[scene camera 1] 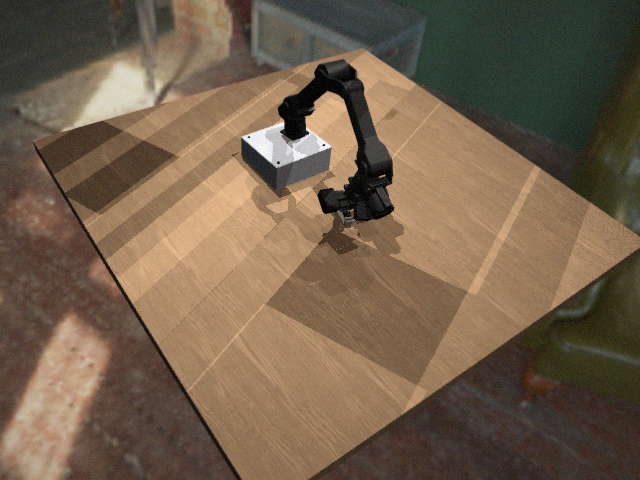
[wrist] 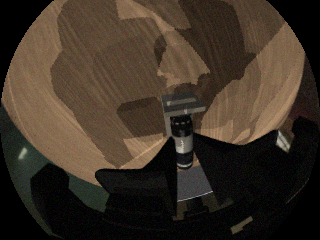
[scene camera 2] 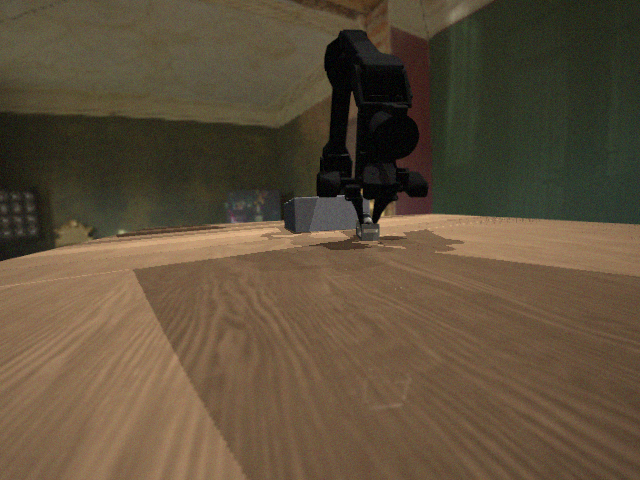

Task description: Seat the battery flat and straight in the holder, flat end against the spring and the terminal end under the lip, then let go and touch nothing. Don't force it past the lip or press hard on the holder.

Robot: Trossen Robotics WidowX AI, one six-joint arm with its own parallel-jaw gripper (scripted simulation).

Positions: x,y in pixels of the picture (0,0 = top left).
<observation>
The gripper shows in scene camera 1 [344,209], in the wrist view and in scene camera 2. One and the same spot on the gripper: [wrist: 260,168] is [scene camera 2: 359,194].
</observation>
